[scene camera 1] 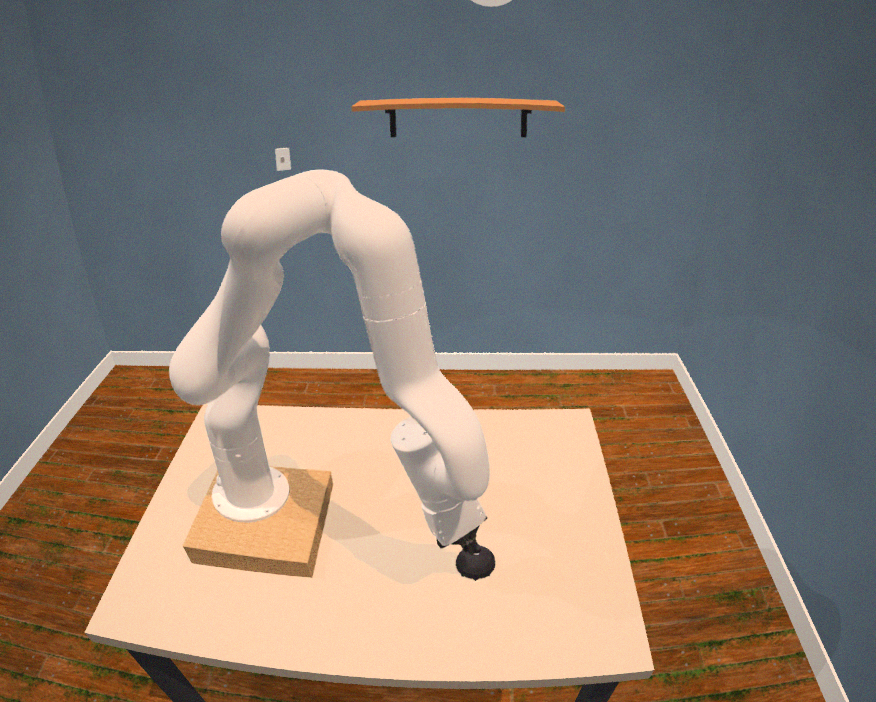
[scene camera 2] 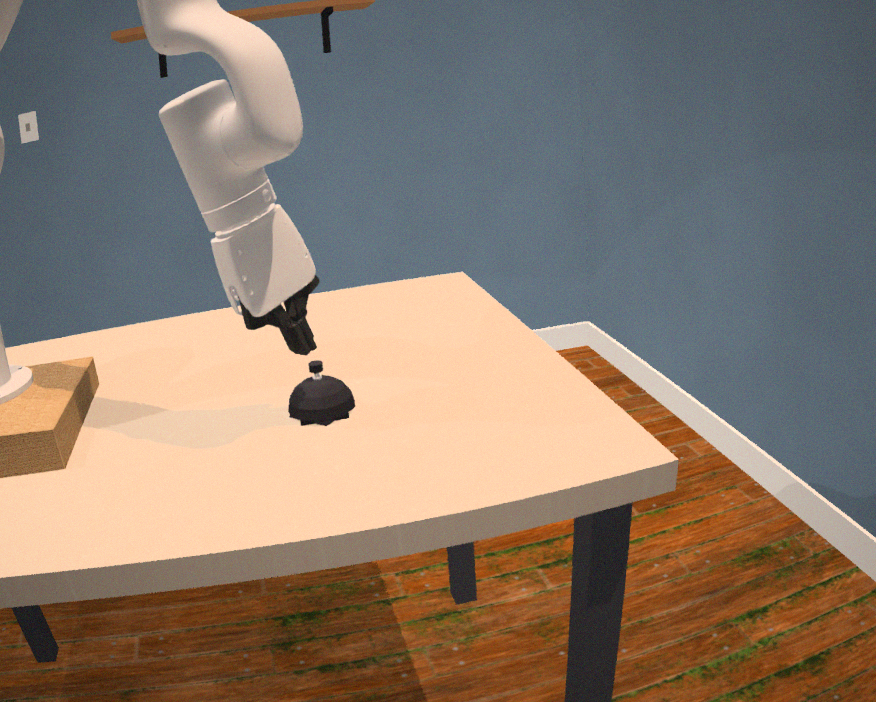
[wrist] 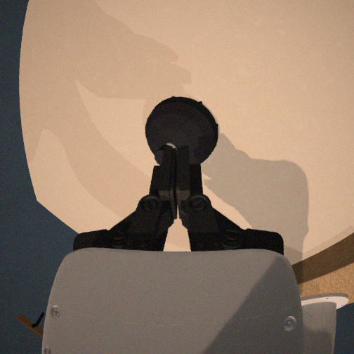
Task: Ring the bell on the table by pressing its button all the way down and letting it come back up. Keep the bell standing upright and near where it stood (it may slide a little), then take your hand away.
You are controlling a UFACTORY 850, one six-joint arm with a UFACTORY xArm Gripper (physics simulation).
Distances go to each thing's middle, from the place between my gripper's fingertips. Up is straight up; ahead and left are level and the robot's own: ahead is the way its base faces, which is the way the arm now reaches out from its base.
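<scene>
My hand is 6 cm above the black dome-shaped bell (scene camera 2: pixel 322 400), and it is also 3 cm to the right of the bell and 1 cm short of it.
</scene>
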